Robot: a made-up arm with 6 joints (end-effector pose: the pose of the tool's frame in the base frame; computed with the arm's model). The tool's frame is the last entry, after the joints. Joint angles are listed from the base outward.
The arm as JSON. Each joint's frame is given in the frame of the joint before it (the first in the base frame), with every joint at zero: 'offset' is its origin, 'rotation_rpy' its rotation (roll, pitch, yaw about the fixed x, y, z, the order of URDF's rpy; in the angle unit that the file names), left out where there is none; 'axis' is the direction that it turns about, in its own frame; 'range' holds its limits. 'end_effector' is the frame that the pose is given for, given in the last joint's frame.
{
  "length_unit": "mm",
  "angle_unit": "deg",
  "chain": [
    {
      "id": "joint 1",
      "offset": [
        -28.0,
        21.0,
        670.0
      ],
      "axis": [
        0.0,
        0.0,
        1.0
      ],
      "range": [
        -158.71,
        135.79
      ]
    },
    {
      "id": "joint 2",
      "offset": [
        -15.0,
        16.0,
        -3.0
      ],
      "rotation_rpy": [
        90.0,
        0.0,
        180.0
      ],
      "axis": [
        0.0,
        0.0,
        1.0
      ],
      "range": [
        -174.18,
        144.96
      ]
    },
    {
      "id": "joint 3",
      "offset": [
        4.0,
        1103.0,
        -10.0
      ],
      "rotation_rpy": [
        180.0,
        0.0,
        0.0
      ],
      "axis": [
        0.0,
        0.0,
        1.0
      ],
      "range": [
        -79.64,
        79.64
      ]
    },
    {
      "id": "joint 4",
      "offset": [
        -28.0,
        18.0,
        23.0
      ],
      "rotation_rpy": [
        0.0,
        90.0,
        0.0
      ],
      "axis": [
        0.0,
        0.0,
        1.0
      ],
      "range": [
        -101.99,
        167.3
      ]
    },
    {
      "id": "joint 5",
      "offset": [
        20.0,
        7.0,
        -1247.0
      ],
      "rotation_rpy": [
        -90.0,
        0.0,
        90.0
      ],
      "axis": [
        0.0,
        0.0,
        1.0
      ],
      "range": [
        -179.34,
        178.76
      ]
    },
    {
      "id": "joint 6",
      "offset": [
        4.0,
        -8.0,
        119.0
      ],
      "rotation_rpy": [
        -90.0,
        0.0,
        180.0
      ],
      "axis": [
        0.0,
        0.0,
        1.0
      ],
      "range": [
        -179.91,
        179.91
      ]
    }
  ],
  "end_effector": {
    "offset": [
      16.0,
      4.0,
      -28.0
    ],
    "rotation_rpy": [
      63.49,
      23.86,
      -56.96
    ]
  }
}
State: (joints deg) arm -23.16 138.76 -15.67 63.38 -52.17 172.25
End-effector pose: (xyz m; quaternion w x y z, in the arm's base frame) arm -0.4393 0.0950 -0.7592 0.3750 -0.4033 -0.5865 -0.5939
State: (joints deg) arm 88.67 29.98 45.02 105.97 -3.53 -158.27
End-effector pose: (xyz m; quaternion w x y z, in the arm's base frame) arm 0.0245 1.7783 2.0505 0.0486 0.9723 0.2108 -0.0883
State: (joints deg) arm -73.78 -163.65 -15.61 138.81 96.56 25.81
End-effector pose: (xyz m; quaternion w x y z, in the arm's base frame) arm -0.3670 1.3916 0.2501 0.4743 -0.7979 0.3579 0.1011
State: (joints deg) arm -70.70 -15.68 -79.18 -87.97 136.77 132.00
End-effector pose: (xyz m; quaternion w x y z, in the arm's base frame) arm -0.0143 -0.1385 0.5413 0.4345 -0.6115 0.0052 -0.6613
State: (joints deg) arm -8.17 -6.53 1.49 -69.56 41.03 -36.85
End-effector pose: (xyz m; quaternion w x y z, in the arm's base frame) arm 1.0922 -0.2080 1.8308 0.5375 -0.6298 0.5511 0.1033
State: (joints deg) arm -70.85 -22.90 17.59 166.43 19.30 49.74
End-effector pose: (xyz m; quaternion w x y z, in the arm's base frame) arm 0.2097 -0.4637 2.5203 0.6897 -0.5447 0.4772 0.0001
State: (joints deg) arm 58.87 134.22 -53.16 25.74 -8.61 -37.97
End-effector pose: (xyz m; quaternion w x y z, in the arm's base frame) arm -0.1965 -0.4743 0.0386 0.8164 -0.3193 0.2856 -0.3872
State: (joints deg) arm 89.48 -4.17 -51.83 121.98 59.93 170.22
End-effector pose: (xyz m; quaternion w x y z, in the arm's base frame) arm -0.0566 0.8490 0.8490 0.6985 0.4022 0.4182 -0.4189
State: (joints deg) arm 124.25 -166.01 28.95 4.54 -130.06 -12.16
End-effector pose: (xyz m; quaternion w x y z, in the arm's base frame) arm 0.9228 -1.1666 -0.6934 0.3395 -0.8852 -0.2871 -0.1371
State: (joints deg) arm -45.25 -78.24 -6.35 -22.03 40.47 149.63
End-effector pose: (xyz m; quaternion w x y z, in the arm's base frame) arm -0.5446 0.3986 2.1072 0.3886 -0.6853 -0.6158 -0.0095
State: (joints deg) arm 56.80 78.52 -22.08 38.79 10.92 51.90
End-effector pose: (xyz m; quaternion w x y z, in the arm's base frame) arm 0.5125 0.6959 -0.3879 0.6311 0.2818 0.5177 0.5042
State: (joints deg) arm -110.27 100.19 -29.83 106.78 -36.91 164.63
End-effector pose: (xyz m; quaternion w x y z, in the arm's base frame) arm -0.1583 -0.2671 -0.5592 0.3375 0.4119 0.4127 0.7390
